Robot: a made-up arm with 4 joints.
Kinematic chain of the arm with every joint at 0, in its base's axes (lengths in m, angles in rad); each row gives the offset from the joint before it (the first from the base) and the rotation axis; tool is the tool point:
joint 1: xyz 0 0 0.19 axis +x
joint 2: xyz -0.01 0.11 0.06 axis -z
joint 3: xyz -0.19 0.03 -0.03 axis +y
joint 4: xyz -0.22 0 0.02 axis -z
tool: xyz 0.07 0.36 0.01
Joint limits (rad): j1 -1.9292..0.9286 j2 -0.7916..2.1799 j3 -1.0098..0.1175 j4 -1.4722..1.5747
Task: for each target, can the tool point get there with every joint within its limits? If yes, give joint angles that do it. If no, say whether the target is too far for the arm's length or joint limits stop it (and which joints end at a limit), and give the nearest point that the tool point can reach.
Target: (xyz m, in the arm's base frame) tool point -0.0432 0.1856 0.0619
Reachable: yes | joints -0.9842 0.2323 -0.1705 1.2168
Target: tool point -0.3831 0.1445 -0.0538
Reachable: yes | joints -1.1575 -0.5487 -0.7571 0.3677
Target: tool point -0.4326 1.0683 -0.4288
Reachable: no: too far | nearest point -0.2827 0.7234 -0.2290 | short by 0.426 m
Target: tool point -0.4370 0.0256 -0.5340
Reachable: yes | joints -1.5439 0.6283 -0.1043 -1.1327
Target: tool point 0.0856 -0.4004 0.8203
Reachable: no: joint limits stop it (at a limit: joint 1, joint 3) | nearest point 0.0650 0.0025 0.4773 | short by 0.529 m
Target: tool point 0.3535 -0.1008 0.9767
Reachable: no: joint limits stop it (at a limit: joint 1, joint 3) | nearest point 0.4109 0.2995 0.7679 | short by 0.455 m
